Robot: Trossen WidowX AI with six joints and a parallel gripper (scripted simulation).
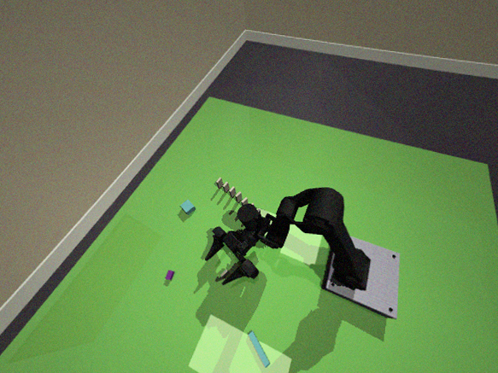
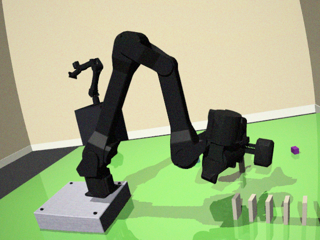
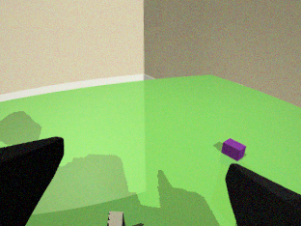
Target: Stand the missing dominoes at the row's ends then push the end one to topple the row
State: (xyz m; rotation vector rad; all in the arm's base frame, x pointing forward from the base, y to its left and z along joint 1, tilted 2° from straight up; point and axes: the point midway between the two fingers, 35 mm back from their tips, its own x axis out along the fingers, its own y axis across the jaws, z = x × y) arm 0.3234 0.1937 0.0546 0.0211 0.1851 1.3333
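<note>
Right now the purple cube is 13 cm ahead of my gripper tip, 9 cm to the left of it and 7 cm below it. Also, from my gripper tip: cyan block: 25 cm ahead, 12 cm to the right, 7 cm below; then long cyan bar: 21 cm behind, 8 cm to the left, 7 cm below.
</note>
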